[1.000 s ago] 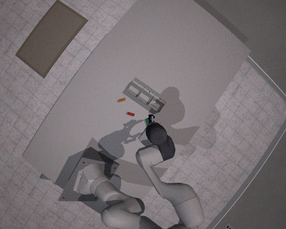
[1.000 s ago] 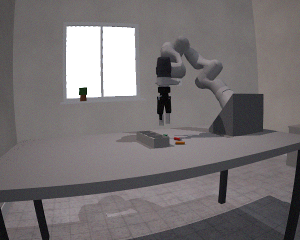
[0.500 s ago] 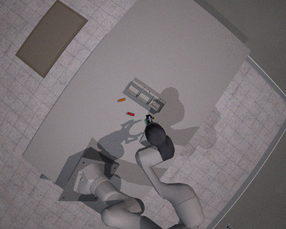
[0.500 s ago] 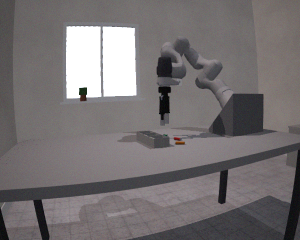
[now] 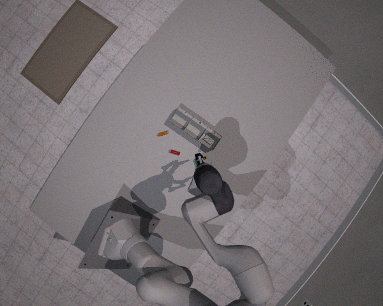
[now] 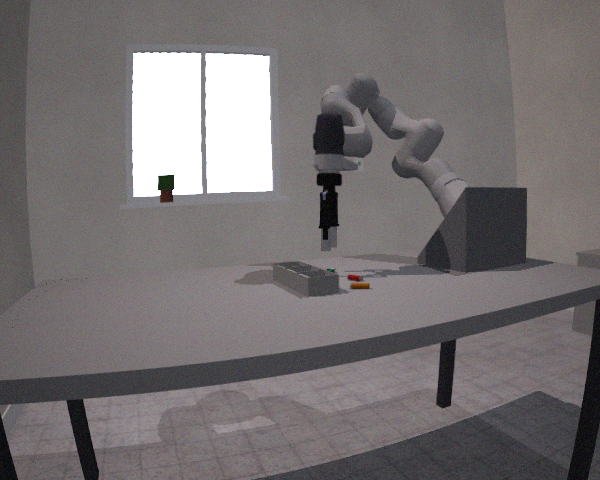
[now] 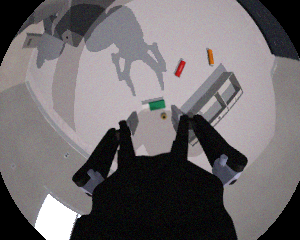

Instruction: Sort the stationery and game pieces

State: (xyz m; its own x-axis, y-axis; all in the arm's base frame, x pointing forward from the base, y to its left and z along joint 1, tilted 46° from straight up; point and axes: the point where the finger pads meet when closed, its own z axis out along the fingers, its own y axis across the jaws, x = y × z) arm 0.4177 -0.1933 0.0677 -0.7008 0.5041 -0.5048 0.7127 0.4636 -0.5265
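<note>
My hand is 10 cm above the small green item and 1 cm to the left of it. From my hand the other things lie so: tiny yellowish object 10 cm below, 5 cm ahead, 1 cm to the right; red piece 13 cm to the left, 10 cm below; white spotted piece 13 cm ahead, 9 cm below, 2 cm to the left.
</note>
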